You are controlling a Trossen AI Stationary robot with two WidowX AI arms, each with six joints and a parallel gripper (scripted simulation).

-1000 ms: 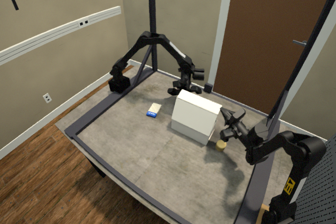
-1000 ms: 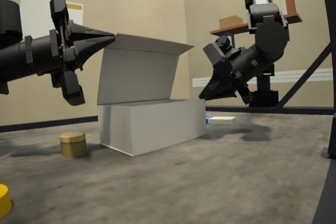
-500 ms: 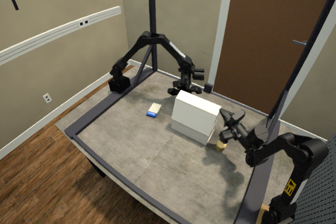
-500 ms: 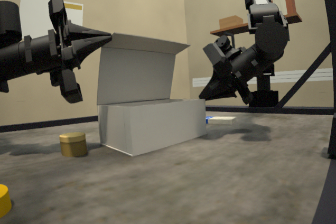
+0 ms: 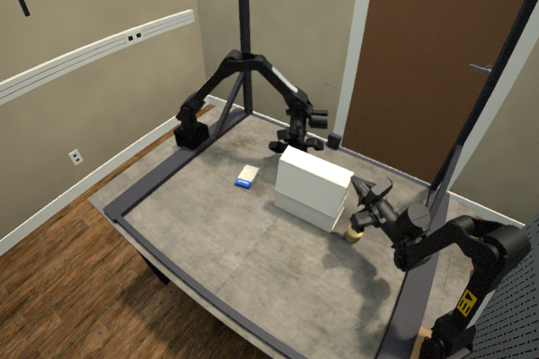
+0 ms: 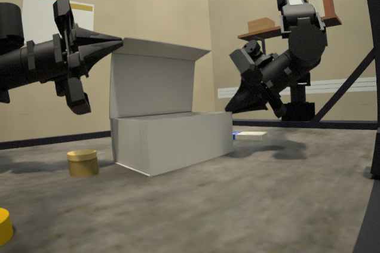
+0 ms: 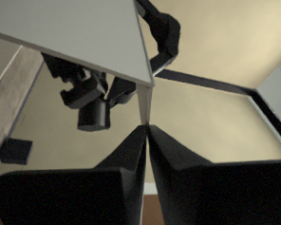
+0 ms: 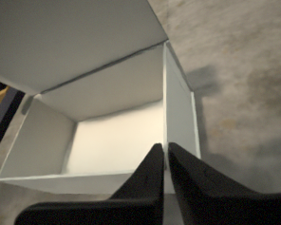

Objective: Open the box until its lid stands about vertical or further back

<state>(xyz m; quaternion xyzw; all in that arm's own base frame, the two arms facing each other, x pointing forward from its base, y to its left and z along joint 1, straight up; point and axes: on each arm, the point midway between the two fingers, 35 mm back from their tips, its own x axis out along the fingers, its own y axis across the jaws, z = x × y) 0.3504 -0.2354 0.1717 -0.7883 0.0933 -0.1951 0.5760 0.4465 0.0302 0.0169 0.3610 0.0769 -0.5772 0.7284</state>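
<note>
My left hand is 13 cm to the left of the flap and 3 cm short of it. The rest, counted from my left hand: box: 12 cm to the right, 8 cm below, 4 cm ahead.
Right now my right hand is 50 mm short of the flap, 130 mm to the right of it and 100 mm below it. Round my right hand: box (60 mm ahead, 130 mm to the left, 20 mm above).
</note>
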